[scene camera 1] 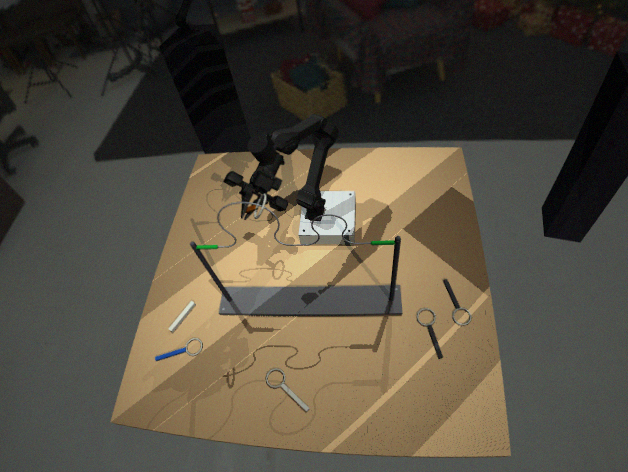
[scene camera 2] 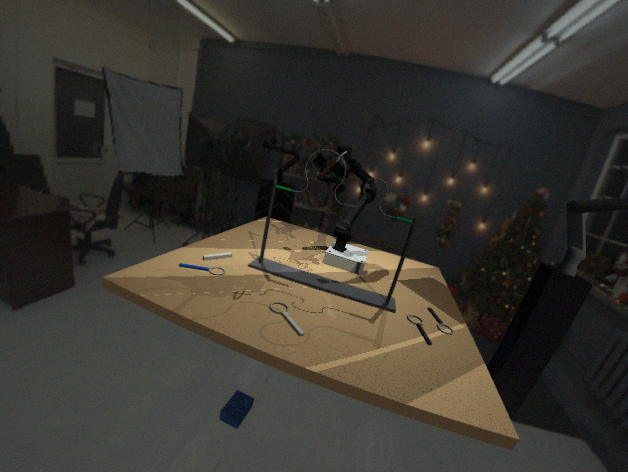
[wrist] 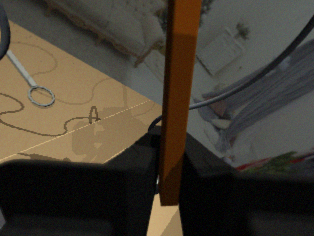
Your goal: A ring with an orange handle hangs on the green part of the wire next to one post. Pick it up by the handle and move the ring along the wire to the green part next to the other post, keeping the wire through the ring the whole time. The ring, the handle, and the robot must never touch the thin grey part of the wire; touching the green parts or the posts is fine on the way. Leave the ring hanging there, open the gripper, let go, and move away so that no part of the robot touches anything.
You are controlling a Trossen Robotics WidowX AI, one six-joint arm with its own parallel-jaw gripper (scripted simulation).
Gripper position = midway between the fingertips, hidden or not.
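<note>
Scene camera 1 shows the gripper (scene camera 1: 243, 219), while scene camera 2 has it (scene camera 2: 317, 178) too, and the wrist view likewise shows the gripper (wrist: 167, 133).
</note>
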